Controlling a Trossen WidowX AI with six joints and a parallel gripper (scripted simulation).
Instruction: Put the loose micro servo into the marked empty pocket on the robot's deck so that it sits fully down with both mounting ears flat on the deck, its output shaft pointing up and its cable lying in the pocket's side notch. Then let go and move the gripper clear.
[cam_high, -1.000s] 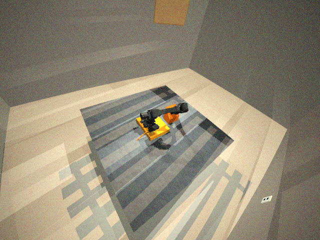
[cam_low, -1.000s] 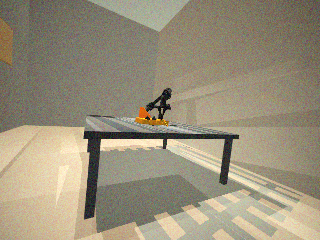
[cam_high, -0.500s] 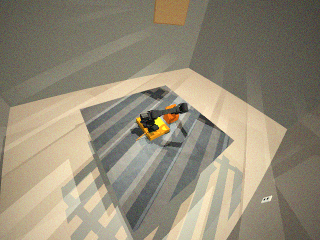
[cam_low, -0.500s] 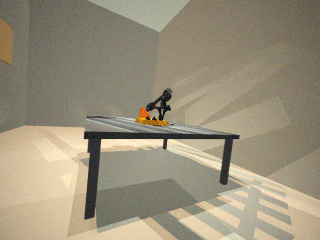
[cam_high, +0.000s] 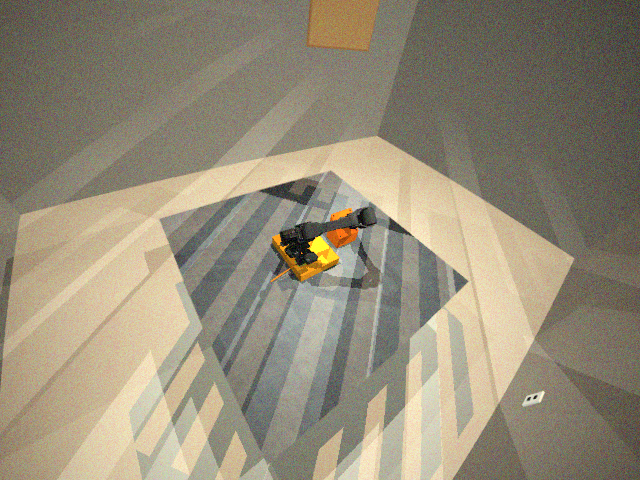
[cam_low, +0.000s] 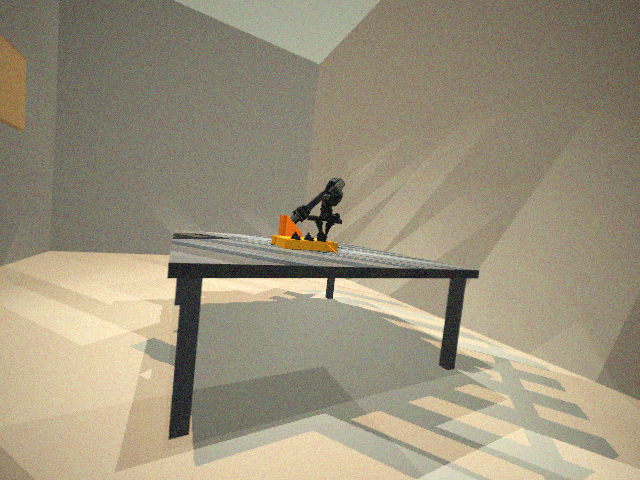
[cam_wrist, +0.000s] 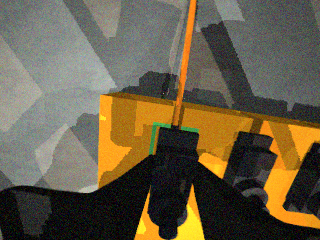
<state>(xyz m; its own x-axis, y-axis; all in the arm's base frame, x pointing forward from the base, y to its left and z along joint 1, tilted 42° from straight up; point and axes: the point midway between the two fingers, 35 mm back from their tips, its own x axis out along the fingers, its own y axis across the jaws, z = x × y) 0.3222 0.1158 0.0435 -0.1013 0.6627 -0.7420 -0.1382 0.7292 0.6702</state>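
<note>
Right now the yellow deck is 11 cm behind my gripper tip, 9 cm to the right of it and 6 cm below it.
</note>
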